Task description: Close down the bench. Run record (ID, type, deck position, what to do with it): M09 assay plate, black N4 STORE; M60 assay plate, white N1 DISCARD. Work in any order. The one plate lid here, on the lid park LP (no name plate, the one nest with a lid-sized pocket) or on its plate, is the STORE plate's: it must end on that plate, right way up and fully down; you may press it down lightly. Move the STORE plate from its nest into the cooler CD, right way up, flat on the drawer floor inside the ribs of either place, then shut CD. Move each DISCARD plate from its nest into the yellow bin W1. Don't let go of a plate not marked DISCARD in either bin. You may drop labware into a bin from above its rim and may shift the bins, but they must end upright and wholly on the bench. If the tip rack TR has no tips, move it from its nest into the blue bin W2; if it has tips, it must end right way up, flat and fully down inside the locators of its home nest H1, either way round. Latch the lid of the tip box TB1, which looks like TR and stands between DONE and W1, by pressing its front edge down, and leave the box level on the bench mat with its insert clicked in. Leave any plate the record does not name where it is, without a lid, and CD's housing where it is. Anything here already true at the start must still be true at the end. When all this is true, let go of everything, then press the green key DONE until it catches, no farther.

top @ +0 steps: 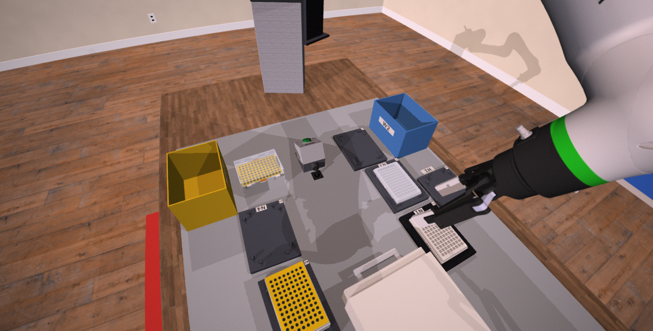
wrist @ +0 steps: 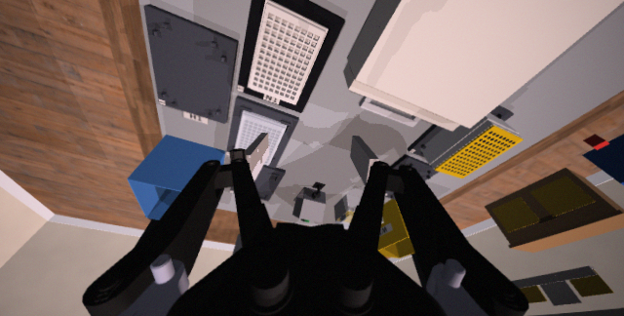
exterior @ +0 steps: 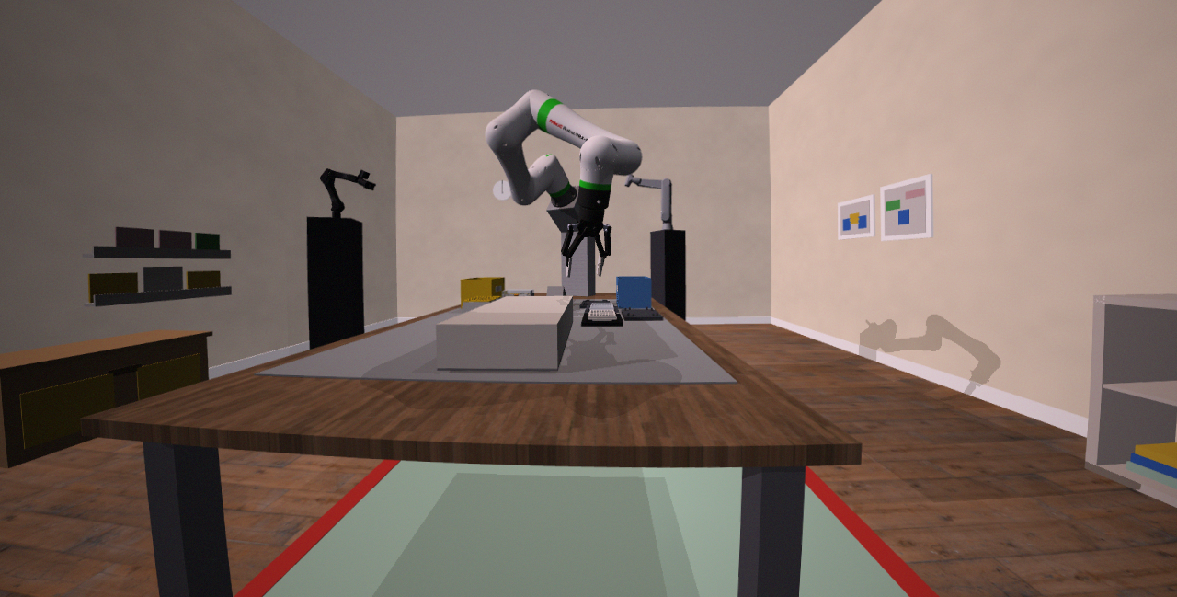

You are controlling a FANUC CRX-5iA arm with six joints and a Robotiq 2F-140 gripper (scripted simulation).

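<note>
The white assay plate lies 150 mm below my hand, 40 mm to the left of it and 40 mm ahead of it. The rest, counted from my hand: black nest N1 (160 mm below, 40 mm to the left, 40 mm ahead); then nest H1 (200 mm to the left, 160 mm below, 20 mm ahead); then lid (180 mm to the right, 140 mm below, 80 mm ahead).
</note>
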